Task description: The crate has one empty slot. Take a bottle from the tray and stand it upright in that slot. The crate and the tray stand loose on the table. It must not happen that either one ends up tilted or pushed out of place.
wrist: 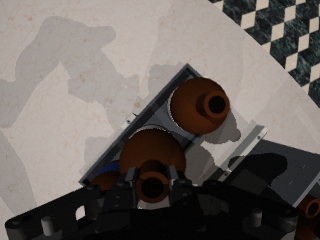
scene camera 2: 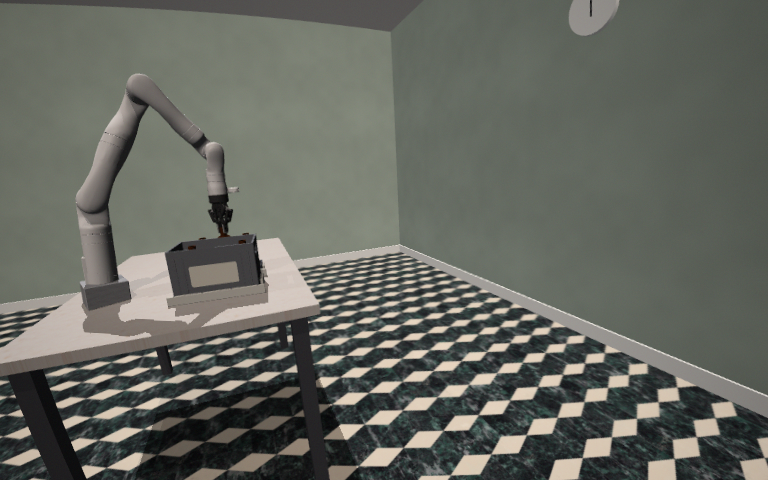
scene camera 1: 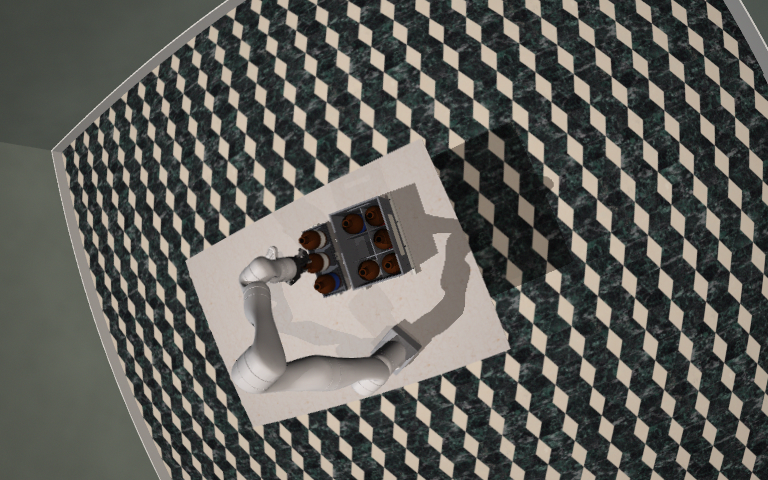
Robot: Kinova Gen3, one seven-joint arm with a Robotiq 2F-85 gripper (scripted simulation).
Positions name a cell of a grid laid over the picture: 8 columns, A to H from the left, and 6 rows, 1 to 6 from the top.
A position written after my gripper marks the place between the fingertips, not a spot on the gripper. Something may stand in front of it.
In view: my gripper (wrist: D5), a brown bottle (wrist: D4), a white-labelled bottle (wrist: E3), a grey crate (scene camera 2: C4) and a grey tray (wrist: D3).
The grey crate is seen too in scene camera 1 (scene camera 1: D4).
